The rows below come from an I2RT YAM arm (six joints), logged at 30 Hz.
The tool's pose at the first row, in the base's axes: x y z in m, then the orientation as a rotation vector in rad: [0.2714, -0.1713, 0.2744, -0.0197, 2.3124, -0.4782]
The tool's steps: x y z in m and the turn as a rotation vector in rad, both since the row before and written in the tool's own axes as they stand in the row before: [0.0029, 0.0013, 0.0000, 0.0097, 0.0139, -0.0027]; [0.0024, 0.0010, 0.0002, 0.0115, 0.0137, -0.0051]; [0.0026, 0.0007, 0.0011, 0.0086, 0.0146, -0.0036]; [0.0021, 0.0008, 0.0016, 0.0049, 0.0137, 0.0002]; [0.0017, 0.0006, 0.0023, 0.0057, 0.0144, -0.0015]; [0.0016, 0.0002, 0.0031, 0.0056, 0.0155, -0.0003]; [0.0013, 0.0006, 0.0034, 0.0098, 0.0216, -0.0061]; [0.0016, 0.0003, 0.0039, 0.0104, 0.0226, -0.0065]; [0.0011, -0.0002, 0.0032, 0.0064, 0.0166, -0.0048]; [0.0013, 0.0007, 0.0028, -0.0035, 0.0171, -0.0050]
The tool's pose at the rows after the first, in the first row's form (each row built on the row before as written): [0.2695, -0.1705, 0.2720, -0.0148, 2.3239, -0.4924]; [0.2680, -0.1700, 0.2699, -0.0119, 2.3349, -0.5099]; [0.2669, -0.1701, 0.2672, -0.0084, 2.3473, -0.5234]; [0.2665, -0.1703, 0.2645, -0.0023, 2.3593, -0.5307]; [0.2668, -0.1709, 0.2616, 0.0024, 2.3720, -0.5399]; [0.2676, -0.1721, 0.2584, 0.0088, 2.3856, -0.5485]; [0.2688, -0.1731, 0.2550, 0.0118, 2.4047, -0.5657]; [0.2699, -0.1746, 0.2512, 0.0149, 2.4245, -0.5840]; [0.2709, -0.1762, 0.2484, 0.0167, 2.4394, -0.5960]; [0.2716, -0.1769, 0.2454, 0.0143, 2.4577, -0.5961]
